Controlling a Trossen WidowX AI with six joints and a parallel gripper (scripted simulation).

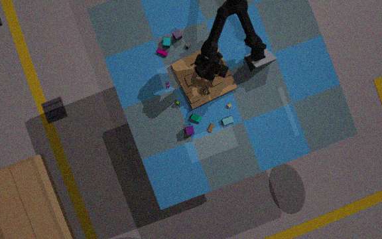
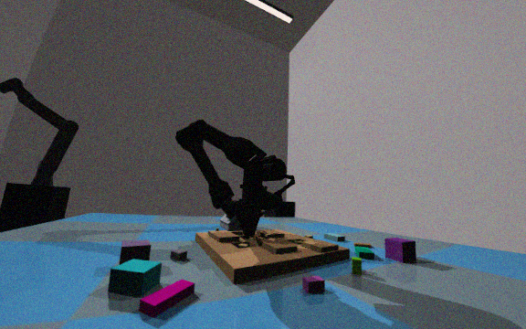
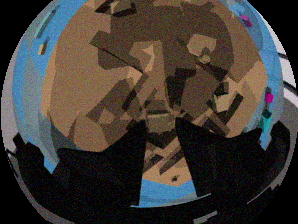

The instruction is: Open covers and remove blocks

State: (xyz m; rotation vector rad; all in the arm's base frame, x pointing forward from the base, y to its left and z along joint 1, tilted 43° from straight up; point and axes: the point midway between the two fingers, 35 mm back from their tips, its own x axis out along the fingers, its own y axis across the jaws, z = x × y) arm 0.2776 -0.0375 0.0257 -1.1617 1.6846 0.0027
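My gripper tip is 20 mm short of the pale teal block, 320 mm to the right of it and 10 mm above it. Also, from my gripper tip: lime block 250 mm ahead, 110 mm to the left, 10 mm below; then magenta block 270 mm ahead, 10 mm to the right, 10 mm below; then grey block 60 mm ahead, 190 mm to the right, 10 mm below.
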